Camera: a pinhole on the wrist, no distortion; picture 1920 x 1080 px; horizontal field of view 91.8 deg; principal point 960.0 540.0 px. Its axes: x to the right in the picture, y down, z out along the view. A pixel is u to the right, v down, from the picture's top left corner.
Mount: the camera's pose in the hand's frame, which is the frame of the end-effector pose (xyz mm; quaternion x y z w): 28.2 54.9 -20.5 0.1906 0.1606 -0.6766 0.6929
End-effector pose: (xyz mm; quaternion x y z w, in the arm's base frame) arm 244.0 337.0 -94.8 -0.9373 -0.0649 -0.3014 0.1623
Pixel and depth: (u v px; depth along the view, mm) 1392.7 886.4 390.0
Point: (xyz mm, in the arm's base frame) 445.2 696.0 -105.2
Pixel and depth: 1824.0 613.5 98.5
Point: 268.9 413.6 -71.7
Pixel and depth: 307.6 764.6 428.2
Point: 629.0 406.3 -448.0
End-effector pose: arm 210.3 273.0 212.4 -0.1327 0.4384 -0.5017 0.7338
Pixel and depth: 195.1 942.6 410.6
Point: 722.5 66.1 317.8
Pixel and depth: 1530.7 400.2 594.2
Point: 109.4 -0.4 784.3
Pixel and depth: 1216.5 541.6 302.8
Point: 269.8 129.5 424.7
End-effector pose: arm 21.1 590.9 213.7 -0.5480 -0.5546 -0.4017 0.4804
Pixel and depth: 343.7 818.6 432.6
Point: 81.6 1116.1 226.7
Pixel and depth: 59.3 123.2 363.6
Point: 154.0 1016.5 -55.2
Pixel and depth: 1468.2 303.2 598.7
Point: -537.2 851.1 51.9
